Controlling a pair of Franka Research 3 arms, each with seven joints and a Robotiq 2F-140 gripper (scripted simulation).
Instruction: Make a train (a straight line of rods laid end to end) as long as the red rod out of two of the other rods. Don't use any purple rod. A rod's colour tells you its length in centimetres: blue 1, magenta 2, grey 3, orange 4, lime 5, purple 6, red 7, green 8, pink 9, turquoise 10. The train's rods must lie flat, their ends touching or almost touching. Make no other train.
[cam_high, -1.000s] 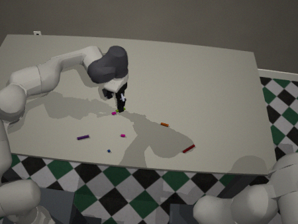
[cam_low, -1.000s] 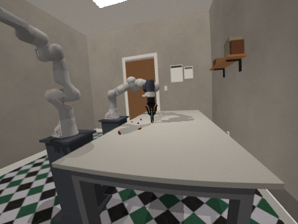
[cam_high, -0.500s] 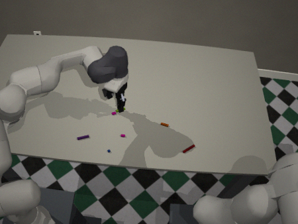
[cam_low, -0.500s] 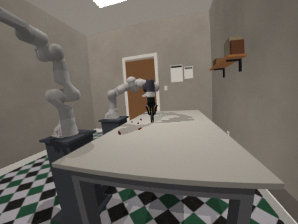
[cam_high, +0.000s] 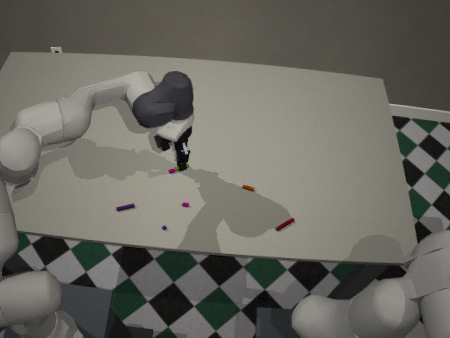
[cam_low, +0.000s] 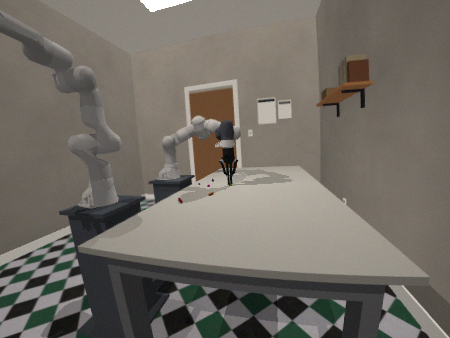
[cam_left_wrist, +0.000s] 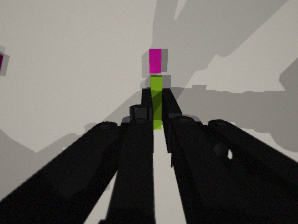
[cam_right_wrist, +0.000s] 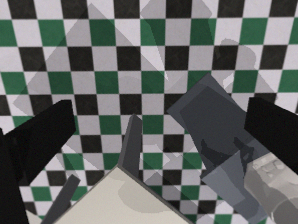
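My left gripper is now 3 cm above the lime rod. The rest, counted from my left hand: small blue rod: 24 cm behind, 3 cm below, 2 cm to the left; then orange rod: 24 cm to the right, 6 cm behind, 3 cm below; then purple rod: 18 cm behind, 17 cm to the left, 3 cm below.
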